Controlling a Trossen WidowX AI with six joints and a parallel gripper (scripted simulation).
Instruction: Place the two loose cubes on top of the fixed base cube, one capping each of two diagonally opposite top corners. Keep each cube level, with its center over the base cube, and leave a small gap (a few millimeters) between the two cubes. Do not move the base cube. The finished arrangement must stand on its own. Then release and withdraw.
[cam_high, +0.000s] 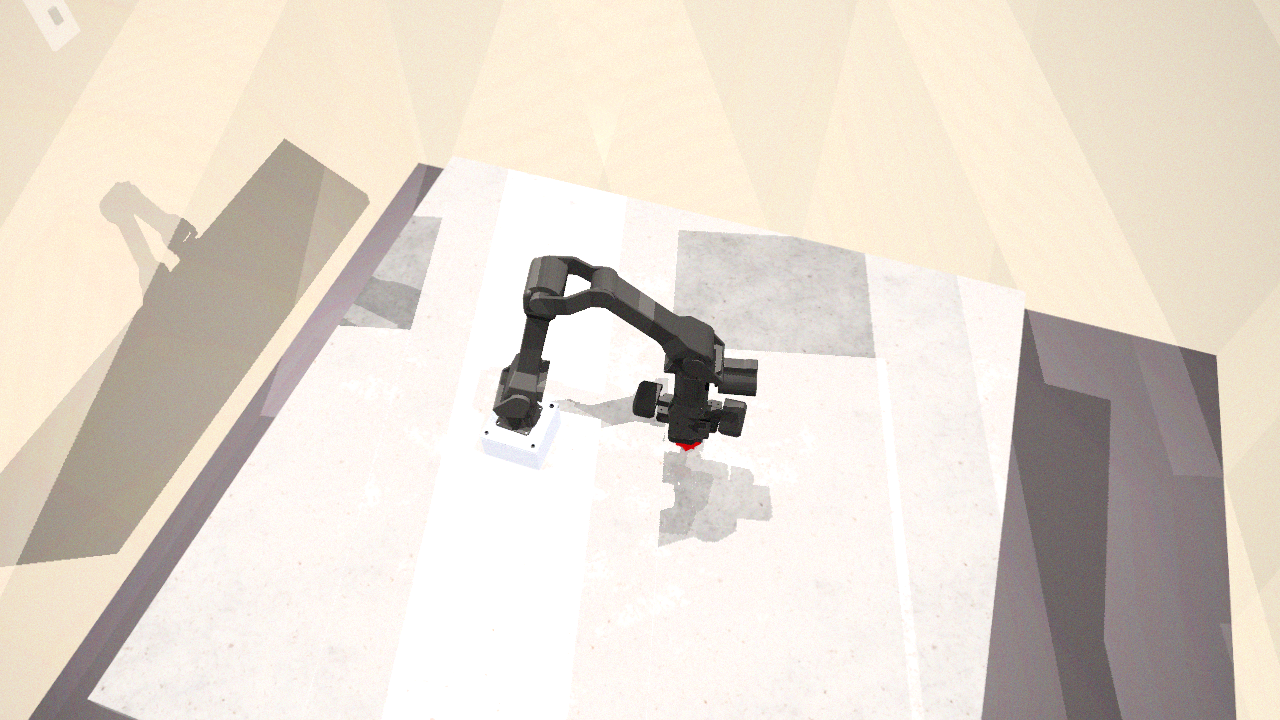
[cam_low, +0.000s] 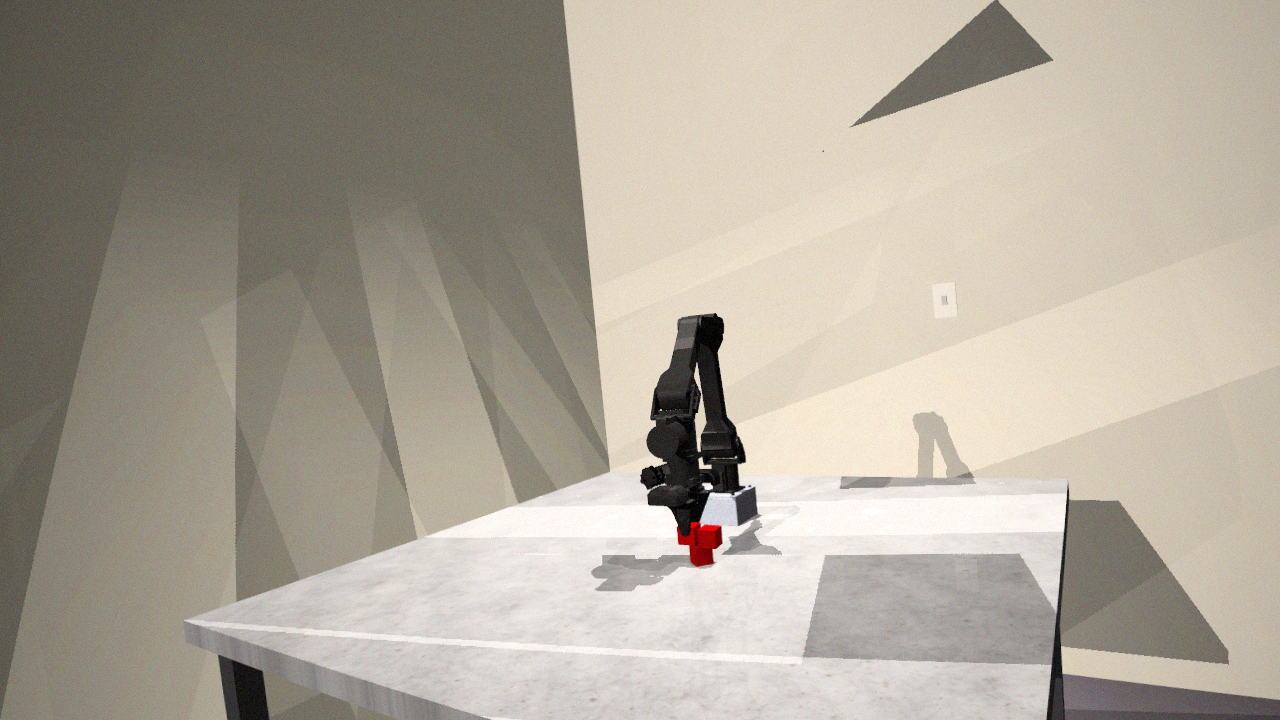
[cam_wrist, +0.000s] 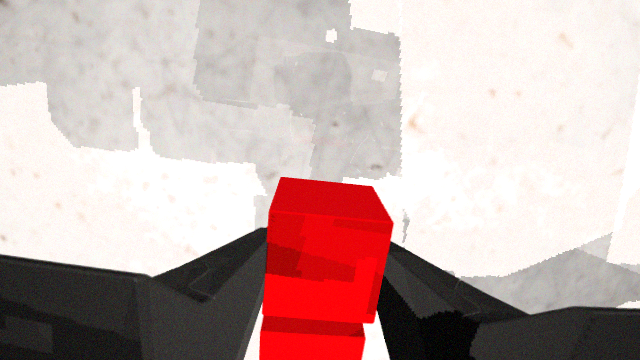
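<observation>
My gripper tip is now 40 mm to the right of the red cube.
</observation>
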